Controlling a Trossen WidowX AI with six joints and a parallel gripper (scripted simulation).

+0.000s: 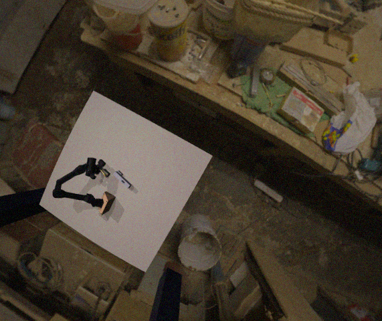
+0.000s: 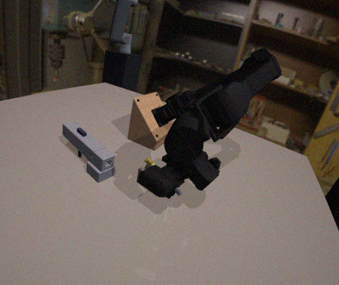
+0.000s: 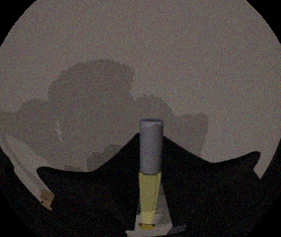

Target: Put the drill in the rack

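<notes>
Right now the drill is 10 mm behind my gripper tip, 40 mm to the right of it and 40 mm above it. Also, from my gripper tip: grey housing 30 mm ahead, 230 mm to the right, 40 mm above; dark key 30 mm ahead, 260 mm to the right, 50 mm above.
</notes>
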